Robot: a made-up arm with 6 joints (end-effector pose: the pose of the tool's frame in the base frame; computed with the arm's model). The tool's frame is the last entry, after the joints.
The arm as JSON. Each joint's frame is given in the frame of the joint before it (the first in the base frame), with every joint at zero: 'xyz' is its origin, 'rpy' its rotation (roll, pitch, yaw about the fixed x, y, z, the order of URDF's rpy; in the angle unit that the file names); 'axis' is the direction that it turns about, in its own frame. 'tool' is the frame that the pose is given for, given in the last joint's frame.
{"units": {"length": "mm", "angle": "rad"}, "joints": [
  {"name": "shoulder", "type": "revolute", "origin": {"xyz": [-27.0, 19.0, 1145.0], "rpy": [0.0, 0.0, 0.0]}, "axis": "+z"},
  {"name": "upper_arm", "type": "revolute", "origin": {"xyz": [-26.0, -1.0, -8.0], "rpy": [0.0, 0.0, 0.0]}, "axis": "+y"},
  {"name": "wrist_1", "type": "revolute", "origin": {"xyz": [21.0, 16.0, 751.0], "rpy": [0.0, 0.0, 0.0]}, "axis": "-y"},
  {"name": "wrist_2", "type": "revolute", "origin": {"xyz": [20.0, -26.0, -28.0], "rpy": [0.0, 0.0, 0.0]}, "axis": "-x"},
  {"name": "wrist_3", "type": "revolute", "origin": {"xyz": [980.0, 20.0, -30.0], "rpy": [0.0, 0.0, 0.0]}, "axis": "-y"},
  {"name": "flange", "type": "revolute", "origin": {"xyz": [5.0, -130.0, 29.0], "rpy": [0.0, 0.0, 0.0]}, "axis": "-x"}
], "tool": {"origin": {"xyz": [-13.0, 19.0, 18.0], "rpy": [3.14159, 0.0, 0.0]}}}
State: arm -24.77 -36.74 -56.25 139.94 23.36 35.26
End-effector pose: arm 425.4 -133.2 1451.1 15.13 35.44 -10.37
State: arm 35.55 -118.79 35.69 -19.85 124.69 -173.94
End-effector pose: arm -1212.4 -974.4 1324.6 -49.82 69.55 27.48
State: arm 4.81 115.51 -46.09 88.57 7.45 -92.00
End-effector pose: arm -287.1 -1.2 387.6 -28.27 2.19 174.56
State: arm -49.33 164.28 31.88 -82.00 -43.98 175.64
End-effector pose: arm -448.5 492.0 -225.0 -117.91 -75.82 71.21
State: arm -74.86 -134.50 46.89 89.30 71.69 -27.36
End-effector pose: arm -456.0 1478.4 529.5 -62.16 -17.63 30.48
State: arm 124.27 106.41 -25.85 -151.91 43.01 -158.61
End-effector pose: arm -110.2 -67.7 227.2 -36.05 20.04 -32.50
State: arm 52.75 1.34 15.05 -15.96 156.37 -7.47
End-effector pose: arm 643.0 769.0 1996.0 -14.46 3.25 -120.95
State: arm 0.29 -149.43 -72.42 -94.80 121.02 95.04
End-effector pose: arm -114.2 56.5 1445.9 -59.04 92.38 -33.60
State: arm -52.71 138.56 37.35 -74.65 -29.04 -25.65
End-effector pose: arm 12.0 -127.1 -416.1 3.84 68.56 39.02
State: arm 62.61 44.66 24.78 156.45 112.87 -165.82
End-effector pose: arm 565.6 1365.6 1381.6 31.32 63.26 -116.16
